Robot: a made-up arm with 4 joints.
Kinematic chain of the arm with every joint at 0, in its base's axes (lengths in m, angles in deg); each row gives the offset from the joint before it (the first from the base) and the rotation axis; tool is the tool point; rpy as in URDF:
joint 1: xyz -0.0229 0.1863 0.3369 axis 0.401 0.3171 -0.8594
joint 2: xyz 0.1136 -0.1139 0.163 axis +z
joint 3: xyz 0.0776 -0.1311 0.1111 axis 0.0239 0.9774 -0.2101
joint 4: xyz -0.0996 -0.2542 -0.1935 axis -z
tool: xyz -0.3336 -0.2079 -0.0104 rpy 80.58 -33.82 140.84
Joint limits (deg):
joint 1: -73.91..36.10
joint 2: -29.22..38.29
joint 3: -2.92..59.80
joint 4: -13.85..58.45
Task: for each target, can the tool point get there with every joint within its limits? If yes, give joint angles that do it. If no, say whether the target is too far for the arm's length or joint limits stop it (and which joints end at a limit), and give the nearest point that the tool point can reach.
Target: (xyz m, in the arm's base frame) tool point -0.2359 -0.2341 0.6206
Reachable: yes | joints -39.30 -8.10 20.06 43.42
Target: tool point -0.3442 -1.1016 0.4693
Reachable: no: too far | nearest point -0.2691 -0.6972 0.4939 | short by 0.412 m
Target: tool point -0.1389 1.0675 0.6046
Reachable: no: joint limits stop it (at a limit: joint 1, joint 2, joint 4) | nearest point -0.3172 0.2342 0.6051 | short by 0.852 m
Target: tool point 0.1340 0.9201 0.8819
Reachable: no: joint limits stop it (at a limit: joint 1, joint 2, joint 4) | nearest point -0.2618 0.1987 0.7702 | short by 0.830 m
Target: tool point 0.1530 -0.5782 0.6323
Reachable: yes | joints -18.75 23.08 15.04 -4.64
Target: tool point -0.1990 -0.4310 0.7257
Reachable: yes | joints -3.81 21.05 33.76 26.47
